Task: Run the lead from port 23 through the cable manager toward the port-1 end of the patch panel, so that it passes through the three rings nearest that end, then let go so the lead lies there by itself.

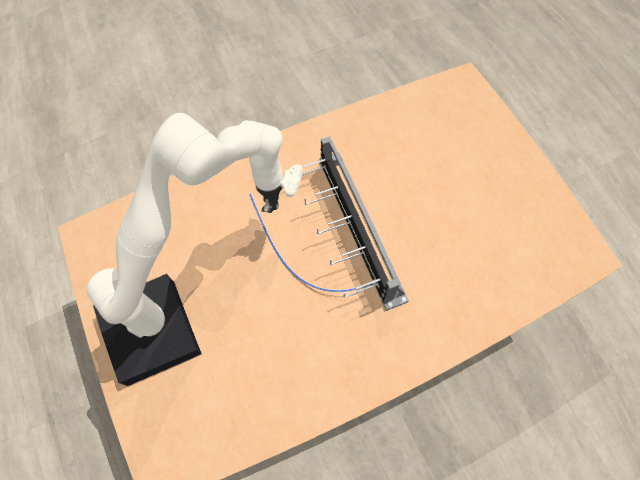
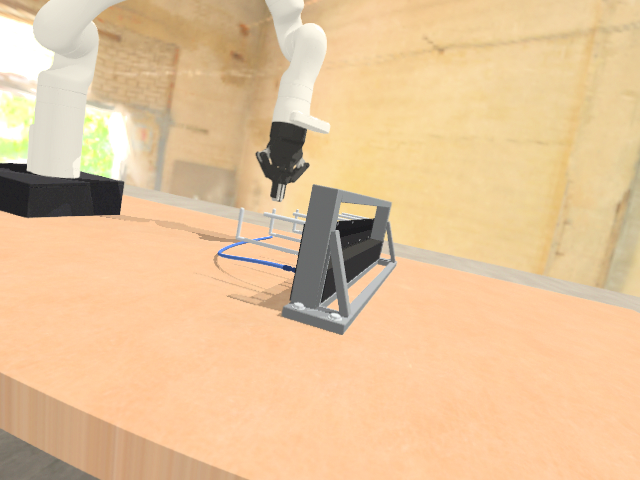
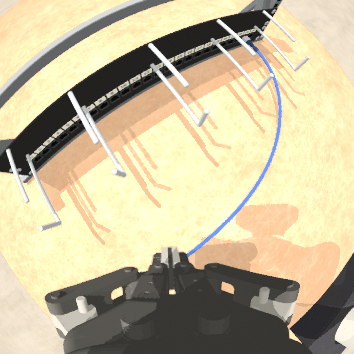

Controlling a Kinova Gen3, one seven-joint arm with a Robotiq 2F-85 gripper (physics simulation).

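Note:
The black patch panel stands in a grey frame, with white ring hooks sticking out in front. The blue lead is plugged in near the port-23 end and curves out over the table, in front of the hook tips. Its free end lies just beside my fingertips, not between them. My gripper is shut and empty. It hangs above the table in front of the port-1 end rings.
The arm's black base stands at the table's near-left corner. The wooden table spreads wide behind the panel frame.

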